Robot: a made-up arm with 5 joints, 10 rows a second.
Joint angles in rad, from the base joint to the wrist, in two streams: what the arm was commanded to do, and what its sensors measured. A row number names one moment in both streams.
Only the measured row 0 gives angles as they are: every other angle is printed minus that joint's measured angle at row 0.
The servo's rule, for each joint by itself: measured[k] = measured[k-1] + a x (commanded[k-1-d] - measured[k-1]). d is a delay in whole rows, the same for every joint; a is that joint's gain. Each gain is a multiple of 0.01, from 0.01 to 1. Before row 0 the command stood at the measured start. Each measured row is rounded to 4 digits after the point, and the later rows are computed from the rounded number. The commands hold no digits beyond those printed.
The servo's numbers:
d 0
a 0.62 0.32 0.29 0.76 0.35
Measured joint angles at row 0:
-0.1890, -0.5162, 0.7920, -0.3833, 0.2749
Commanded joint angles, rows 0 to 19:
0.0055, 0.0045, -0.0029, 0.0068, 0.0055
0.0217, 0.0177, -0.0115, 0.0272, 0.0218
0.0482, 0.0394, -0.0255, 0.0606, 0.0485
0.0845, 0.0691, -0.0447, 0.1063, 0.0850
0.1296, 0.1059, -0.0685, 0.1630, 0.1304
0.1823, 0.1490, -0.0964, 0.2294, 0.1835
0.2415, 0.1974, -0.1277, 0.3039, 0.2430
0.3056, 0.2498, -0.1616, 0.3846, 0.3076
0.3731, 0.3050, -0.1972, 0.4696, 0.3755
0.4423, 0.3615, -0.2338, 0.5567, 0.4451
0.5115, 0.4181, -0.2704, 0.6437, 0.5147
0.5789, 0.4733, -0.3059, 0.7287, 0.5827
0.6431, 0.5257, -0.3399, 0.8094, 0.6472
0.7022, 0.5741, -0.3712, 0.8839, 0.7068
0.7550, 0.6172, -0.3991, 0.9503, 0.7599
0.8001, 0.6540, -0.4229, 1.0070, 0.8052
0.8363, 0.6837, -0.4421, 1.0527, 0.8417
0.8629, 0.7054, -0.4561, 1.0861, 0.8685
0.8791, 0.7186, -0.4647, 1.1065, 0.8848
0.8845, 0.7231, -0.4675, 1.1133, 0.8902
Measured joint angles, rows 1 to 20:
0.0034, 0.0014, -0.0008, 0.0052, 0.0019
0.0147, 0.0066, -0.0039, 0.0219, 0.0089
0.0355, 0.0171, -0.0102, 0.0513, 0.0228
0.0659, 0.0337, -0.0202, 0.0931, 0.0446
0.1054, 0.0568, -0.0342, 0.1462, 0.0746
0.1531, 0.0863, -0.0522, 0.2094, 0.1127
0.2079, 0.1219, -0.0741, 0.2812, 0.1583
0.2685, 0.1628, -0.0995, 0.3598, 0.2106
0.3334, 0.2083, -0.1278, 0.4432, 0.2683
0.4009, 0.2573, -0.1585, 0.5295, 0.3302
0.4695, 0.3088, -0.1910, 0.6163, 0.3948
0.5373, 0.3614, -0.2243, 0.7017, 0.4606
0.6029, 0.4140, -0.2578, 0.7836, 0.5259
0.6645, 0.4652, -0.2907, 0.8598, 0.5892
0.7206, 0.5138, -0.3221, 0.9286, 0.6489
0.7699, 0.5587, -0.3513, 0.9882, 0.7036
0.8111, 0.5987, -0.3776, 1.0372, 0.7519
0.8432, 0.6328, -0.4004, 1.0744, 0.7927
0.8655, 0.6603, -0.4190, 1.0988, 0.8249
0.8773, 0.6804, -0.4331, 1.1098, 0.8478

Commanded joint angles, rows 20 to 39:
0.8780, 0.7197, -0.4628, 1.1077, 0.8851
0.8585, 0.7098, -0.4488, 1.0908, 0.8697
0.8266, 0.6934, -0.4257, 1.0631, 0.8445
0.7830, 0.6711, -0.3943, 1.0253, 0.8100
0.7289, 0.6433, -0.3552, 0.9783, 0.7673
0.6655, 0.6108, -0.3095, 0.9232, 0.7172
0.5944, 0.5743, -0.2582, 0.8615, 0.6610
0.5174, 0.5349, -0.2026, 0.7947, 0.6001
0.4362, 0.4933, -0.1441, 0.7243, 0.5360
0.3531, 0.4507, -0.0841, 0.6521, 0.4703
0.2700, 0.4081, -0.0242, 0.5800, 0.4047
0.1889, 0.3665, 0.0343, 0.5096, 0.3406
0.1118, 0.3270, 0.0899, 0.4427, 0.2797
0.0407, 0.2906, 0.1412, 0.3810, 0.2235
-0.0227, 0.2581, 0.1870, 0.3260, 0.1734
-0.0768, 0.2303, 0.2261, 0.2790, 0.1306
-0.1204, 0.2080, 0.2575, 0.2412, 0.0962
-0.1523, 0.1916, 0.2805, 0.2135, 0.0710
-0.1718, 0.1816, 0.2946, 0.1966, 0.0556
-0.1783, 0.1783, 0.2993, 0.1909, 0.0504
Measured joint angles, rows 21 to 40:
0.8777, 0.6930, -0.4417, 1.1082, 0.8609
0.8658, 0.6984, -0.4438, 1.0950, 0.8640
0.8415, 0.6968, -0.4386, 1.0708, 0.8572
0.8052, 0.6886, -0.4258, 1.0362, 0.8407
0.7579, 0.6741, -0.4053, 0.9922, 0.8150
0.7006, 0.6538, -0.3775, 0.9398, 0.7808
0.6348, 0.6284, -0.3429, 0.8803, 0.7389
0.5620, 0.5985, -0.3022, 0.8152, 0.6903
0.4840, 0.5648, -0.2564, 0.7461, 0.6363
0.4028, 0.5283, -0.2064, 0.6747, 0.5782
0.3205, 0.4898, -0.1536, 0.6027, 0.5175
0.2389, 0.4503, -0.0991, 0.5319, 0.4556
0.1601, 0.4108, -0.0443, 0.4641, 0.3940
0.0861, 0.3723, 0.0095, 0.4009, 0.3343
0.0186, 0.3358, 0.0610, 0.3440, 0.2780
-0.0405, 0.3020, 0.1089, 0.2946, 0.2264
-0.0900, 0.2719, 0.1520, 0.2540, 0.1808
-0.1286, 0.2462, 0.1893, 0.2232, 0.1424
-0.1554, 0.2255, 0.2198, 0.2030, 0.1120
-0.1696, 0.2104, 0.2429, 0.1938, 0.0904

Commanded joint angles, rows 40 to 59:
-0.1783, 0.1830, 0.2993, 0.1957, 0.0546
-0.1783, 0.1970, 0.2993, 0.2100, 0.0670
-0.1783, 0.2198, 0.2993, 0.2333, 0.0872
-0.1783, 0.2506, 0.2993, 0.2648, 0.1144
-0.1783, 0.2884, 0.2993, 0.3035, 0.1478
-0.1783, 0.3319, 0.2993, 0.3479, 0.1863
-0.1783, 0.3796, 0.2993, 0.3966, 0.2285
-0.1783, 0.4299, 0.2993, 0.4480, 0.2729
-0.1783, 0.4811, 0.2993, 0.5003, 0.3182
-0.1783, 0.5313, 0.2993, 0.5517, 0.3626
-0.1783, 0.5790, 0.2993, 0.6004, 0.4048
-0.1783, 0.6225, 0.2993, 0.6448, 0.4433
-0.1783, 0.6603, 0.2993, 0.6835, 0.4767
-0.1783, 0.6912, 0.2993, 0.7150, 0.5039
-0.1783, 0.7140, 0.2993, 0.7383, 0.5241
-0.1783, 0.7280, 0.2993, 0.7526, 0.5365
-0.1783, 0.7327, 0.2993, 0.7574, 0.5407
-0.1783, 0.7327, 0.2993, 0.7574, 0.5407
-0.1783, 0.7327, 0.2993, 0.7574, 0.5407
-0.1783, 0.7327, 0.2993, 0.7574, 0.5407
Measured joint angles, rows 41 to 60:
-0.1750, 0.2016, 0.2593, 0.1952, 0.0779
-0.1770, 0.2001, 0.2709, 0.2064, 0.0741
-0.1778, 0.2064, 0.2791, 0.2268, 0.0787
-0.1781, 0.2205, 0.2850, 0.2557, 0.0912
-0.1782, 0.2422, 0.2891, 0.2920, 0.1110
-0.1783, 0.2709, 0.2921, 0.3345, 0.1374
-0.1783, 0.3057, 0.2942, 0.3817, 0.1693
-0.1783, 0.3454, 0.2957, 0.4321, 0.2056
-0.1783, 0.3888, 0.2967, 0.4839, 0.2450
-0.1783, 0.4344, 0.2975, 0.5354, 0.2862
-0.1783, 0.4807, 0.2980, 0.5848, 0.3277
-0.1783, 0.5261, 0.2984, 0.6304, 0.3682
-0.1783, 0.5690, 0.2987, 0.6708, 0.4062
-0.1783, 0.6081, 0.2989, 0.7044, 0.4404
-0.1783, 0.6420, 0.2990, 0.7302, 0.4697
-0.1783, 0.6695, 0.2991, 0.7472, 0.4931
-0.1783, 0.6897, 0.2992, 0.7550, 0.5098
-0.1783, 0.7035, 0.2992, 0.7568, 0.5206
-0.1783, 0.7128, 0.2992, 0.7573, 0.5276
-0.1783, 0.7192, 0.2992, 0.7574, 0.5322

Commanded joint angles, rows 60 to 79:
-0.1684, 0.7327, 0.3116, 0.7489, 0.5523
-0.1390, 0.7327, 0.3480, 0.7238, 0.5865
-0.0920, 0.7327, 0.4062, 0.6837, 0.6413
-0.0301, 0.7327, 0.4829, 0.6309, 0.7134
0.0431, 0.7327, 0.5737, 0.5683, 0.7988
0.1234, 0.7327, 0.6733, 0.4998, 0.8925
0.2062, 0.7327, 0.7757, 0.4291, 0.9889
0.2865, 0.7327, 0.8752, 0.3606, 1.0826
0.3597, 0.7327, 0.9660, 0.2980, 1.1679
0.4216, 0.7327, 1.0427, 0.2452, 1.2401
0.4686, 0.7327, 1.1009, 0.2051, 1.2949
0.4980, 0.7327, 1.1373, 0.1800, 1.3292
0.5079, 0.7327, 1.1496, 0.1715, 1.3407
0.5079, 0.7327, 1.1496, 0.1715, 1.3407
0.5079, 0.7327, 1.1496, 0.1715, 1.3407
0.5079, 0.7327, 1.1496, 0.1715, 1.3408
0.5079, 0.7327, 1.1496, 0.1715, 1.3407
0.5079, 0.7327, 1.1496, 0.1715, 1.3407
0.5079, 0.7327, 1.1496, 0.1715, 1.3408
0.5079, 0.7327, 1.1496, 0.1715, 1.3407
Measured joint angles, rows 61 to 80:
-0.1722, 0.7235, 0.3028, 0.7509, 0.5392
-0.1516, 0.7264, 0.3159, 0.7303, 0.5558
-0.1146, 0.7284, 0.3421, 0.6949, 0.5857
-0.0622, 0.7298, 0.3829, 0.6463, 0.6304
0.0031, 0.7307, 0.4382, 0.5870, 0.6893
0.0777, 0.7313, 0.5064, 0.5207, 0.7604
0.1574, 0.7317, 0.5845, 0.4511, 0.8404
0.2374, 0.7320, 0.6688, 0.3823, 0.9252
0.3132, 0.7322, 0.7550, 0.3182, 1.0101
0.3804, 0.7324, 0.8384, 0.2627, 1.0906
0.4351, 0.7325, 0.9145, 0.2189, 1.1621
0.4741, 0.7326, 0.9791, 0.1893, 1.2206
0.4951, 0.7326, 1.0285, 0.1758, 1.2626
0.5030, 0.7326, 1.0636, 0.1725, 1.2899
0.5060, 0.7326, 1.0885, 0.1717, 1.3077
0.5072, 0.7326, 1.1062, 0.1715, 1.3193
0.5076, 0.7326, 1.1188, 0.1715, 1.3268
0.5078, 0.7326, 1.1277, 0.1715, 1.3317
0.5079, 0.7326, 1.1341, 0.1715, 1.3349
0.5079, 0.7326, 1.1386, 0.1715, 1.3369

